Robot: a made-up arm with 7 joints. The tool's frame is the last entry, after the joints. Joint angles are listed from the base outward. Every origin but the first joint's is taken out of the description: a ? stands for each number. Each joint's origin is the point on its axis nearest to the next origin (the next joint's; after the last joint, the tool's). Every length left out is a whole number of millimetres.
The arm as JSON. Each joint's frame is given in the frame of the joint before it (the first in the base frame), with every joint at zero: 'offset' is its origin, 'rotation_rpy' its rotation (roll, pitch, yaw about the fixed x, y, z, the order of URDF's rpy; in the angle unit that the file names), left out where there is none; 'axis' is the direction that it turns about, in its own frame. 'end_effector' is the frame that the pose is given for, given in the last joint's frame.
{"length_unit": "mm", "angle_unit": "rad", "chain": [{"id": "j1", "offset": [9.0, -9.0, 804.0], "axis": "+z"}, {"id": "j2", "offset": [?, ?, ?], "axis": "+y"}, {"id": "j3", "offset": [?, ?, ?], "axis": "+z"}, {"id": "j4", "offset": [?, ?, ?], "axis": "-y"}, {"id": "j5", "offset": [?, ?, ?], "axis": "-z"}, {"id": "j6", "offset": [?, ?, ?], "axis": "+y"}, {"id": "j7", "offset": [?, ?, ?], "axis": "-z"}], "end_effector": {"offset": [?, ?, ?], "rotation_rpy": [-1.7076, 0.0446, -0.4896]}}
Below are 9 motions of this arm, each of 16 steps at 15 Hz.
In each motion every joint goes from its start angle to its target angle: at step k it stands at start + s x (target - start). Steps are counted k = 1, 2, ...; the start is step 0. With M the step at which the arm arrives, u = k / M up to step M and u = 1 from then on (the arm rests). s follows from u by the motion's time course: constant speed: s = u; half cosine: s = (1 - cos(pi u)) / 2; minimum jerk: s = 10 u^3 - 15 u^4 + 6 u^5.
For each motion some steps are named. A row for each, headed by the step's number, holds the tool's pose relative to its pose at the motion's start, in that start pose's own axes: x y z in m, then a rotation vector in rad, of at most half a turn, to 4 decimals.
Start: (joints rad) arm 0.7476 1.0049 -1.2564 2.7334 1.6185 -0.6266 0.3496
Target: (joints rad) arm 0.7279 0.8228 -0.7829 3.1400 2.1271 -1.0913 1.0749
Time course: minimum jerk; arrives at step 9
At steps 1, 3, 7, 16:
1: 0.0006 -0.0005 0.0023 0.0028 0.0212 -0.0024
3: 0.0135 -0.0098 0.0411 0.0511 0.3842 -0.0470
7: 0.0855 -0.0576 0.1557 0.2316 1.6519 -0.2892
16: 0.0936 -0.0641 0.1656 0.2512 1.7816 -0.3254

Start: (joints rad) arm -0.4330 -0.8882 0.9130 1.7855 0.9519 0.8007 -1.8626
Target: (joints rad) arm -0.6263 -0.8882 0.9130 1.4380 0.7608 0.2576 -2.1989
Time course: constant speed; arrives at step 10
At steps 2, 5, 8, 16:
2: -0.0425 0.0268 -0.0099 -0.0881 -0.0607 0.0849
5: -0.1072 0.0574 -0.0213 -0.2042 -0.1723 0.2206
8: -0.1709 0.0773 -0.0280 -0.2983 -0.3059 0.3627
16: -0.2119 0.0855 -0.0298 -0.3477 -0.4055 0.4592

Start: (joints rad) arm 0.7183 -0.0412 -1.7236 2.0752 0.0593 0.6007 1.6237
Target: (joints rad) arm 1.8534 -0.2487 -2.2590 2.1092 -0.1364 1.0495 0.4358
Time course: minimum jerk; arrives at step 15
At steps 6, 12, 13, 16:
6: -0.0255 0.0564 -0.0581 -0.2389 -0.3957 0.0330
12: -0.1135 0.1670 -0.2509 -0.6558 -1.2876 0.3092
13: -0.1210 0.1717 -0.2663 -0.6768 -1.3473 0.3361
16: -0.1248 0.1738 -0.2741 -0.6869 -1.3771 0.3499

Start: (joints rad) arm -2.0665 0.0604 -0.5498 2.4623 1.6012 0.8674 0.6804
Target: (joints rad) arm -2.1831 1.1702 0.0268 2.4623 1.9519 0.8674 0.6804
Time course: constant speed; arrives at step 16
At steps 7, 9, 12, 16:
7: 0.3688 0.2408 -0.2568 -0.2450 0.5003 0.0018
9: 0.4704 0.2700 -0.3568 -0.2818 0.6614 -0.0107
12: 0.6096 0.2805 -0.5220 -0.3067 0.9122 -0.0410
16: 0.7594 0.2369 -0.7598 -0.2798 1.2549 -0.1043

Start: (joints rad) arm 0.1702 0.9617 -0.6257 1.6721 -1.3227 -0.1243 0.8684
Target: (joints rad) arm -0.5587 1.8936 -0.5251 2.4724 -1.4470 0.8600 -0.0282
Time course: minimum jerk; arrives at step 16
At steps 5, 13, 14, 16:
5: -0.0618 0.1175 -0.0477 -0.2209 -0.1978 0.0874
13: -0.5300 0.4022 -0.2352 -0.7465 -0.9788 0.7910
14: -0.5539 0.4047 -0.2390 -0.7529 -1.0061 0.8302
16: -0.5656 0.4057 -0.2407 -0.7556 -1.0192 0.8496

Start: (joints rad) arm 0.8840 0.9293 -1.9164 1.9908 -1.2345 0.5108 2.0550
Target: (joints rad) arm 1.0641 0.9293 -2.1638 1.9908 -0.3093 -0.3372 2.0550
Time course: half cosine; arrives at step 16
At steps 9, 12, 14, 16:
9: 0.0964 -0.0961 0.0980 0.2642 0.4966 0.4708
12: 0.1667 -0.1401 0.1281 0.4537 0.7242 0.6185
14: 0.2004 -0.1584 0.1361 0.5465 0.8210 0.6685
16: 0.2126 -0.1647 0.1381 0.5808 0.8549 0.6840

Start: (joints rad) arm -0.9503 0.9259 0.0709 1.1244 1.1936 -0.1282 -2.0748
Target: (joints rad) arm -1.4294 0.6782 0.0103 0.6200 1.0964 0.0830 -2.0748
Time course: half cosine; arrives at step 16
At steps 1, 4, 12, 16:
1: -0.0032 -0.0003 -0.0020 0.0016 0.0028 0.0034
4: -0.0495 -0.0049 -0.0274 0.0266 0.0441 0.0519
12: -0.2993 -0.0592 -0.0766 0.2027 0.2984 0.2711
16: -0.3481 -0.0762 -0.0692 0.2483 0.3592 0.3076

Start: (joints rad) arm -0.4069 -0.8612 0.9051 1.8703 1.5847 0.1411 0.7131
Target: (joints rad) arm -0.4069 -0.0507 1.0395 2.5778 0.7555 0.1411 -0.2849
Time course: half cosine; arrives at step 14
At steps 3, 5, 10, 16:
3: 0.0141 0.0081 0.0446 0.0114 -0.1328 -0.0043
5: 0.0478 0.0142 0.1179 0.0462 -0.3435 -0.0244
10: 0.2348 -0.0255 0.3338 0.2043 -0.9662 -0.2586
16: 0.3290 -0.0632 0.3973 0.2391 -1.1761 -0.4203

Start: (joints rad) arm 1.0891 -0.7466 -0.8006 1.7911 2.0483 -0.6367 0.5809
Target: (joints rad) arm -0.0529 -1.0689 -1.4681 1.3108 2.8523 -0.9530 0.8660
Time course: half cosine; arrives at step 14
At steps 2, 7, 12, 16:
2: -0.0041 -0.0224 0.0365 0.0782 0.0469 0.0012
7: 0.0179 -0.3352 0.2835 0.6796 0.6453 0.1505
12: 0.1834 -0.6820 0.3205 0.8990 1.4714 0.5031
16: 0.2087 -0.7124 0.3131 0.8878 1.5689 0.5487

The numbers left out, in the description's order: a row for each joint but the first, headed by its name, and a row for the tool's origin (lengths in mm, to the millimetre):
j2: -10.0 -16.0 0.0
j3: -28.0 0.0 491.0
j4: 52.0 3.0 0.0
j5: 91.0 0.0 -414.0
j6: 21.0 7.0 0.0
j7: 88.0 0.0 -113.0
tool: -22.0 8.0 0.0

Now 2 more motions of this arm.
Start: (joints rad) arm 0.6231 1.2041 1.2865 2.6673 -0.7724 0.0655 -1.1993
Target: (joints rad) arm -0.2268 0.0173 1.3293 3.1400 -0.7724 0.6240 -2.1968
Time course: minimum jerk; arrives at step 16
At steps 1, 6, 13, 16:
1: 0.0021 -0.0010 -0.0027 -0.0027 -0.0033 -0.0013
6: 0.2624 -0.2028 -0.2644 -0.3472 -0.4229 -0.1116
13: 0.7869 -0.8978 -0.1080 -1.1563 -1.5212 -0.0193
16: 0.8066 -0.9321 -0.0557 -1.2075 -1.6022 0.0038

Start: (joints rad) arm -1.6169 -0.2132 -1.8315 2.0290 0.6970 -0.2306 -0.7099
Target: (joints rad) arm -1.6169 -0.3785 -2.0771 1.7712 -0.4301 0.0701 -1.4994
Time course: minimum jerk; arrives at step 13
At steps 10, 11, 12, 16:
10: -0.0975 0.0679 -0.1946 0.0124 -1.7640 0.3549
11: -0.1063 0.0695 -0.2091 0.0326 -1.8656 0.3922
12: -0.1102 0.0701 -0.2155 0.0425 -1.9098 0.4090
16: -0.1109 0.0702 -0.2166 0.0442 -1.9171 0.4118

